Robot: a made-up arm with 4 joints. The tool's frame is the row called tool.
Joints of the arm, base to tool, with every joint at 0 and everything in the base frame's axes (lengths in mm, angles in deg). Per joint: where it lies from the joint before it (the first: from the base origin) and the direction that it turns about. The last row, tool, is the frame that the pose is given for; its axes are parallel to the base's.
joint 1: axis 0 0 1 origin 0.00 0.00 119.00
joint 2: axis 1 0 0 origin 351.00 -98.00 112.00
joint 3: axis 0 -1 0 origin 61.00 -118.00 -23.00
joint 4: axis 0 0 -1 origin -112.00 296.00 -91.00
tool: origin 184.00 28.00 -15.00
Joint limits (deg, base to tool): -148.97..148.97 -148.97..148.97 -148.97..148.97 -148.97..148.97
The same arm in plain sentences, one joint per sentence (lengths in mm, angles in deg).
The arm has four revolute joints in a row. What follows holds with every joint at zero, and every direction is one of the base frame's. Joint 1 is mounted 119 mm along +z from the base frame's origin and rotates about +z, from -148.97 to 148.97 deg. Joint 2 is mounted 351 mm along +x and 98 mm along -y and 112 mm along +z from joint 1 and rotates about +x, from -148.97 to 148.97 deg. Joint 3 is mounted 61 mm along +x and 118 mm along -y and 23 mm along -z from joint 2 and rotates about -y, from -148.97 to 148.97 deg. Joint 4 is mounted 112 mm along -x and 296 mm along +y and 91 mm along -z from joint 3 and rotates about -z, from -148.97 to 148.97 deg. The tool frame, which is the frame that the pose is given for, is mounted 184 mm along +x and 28 mm along +y and 15 mm along -z from joint 4; its axes are parallel to the base frame's.
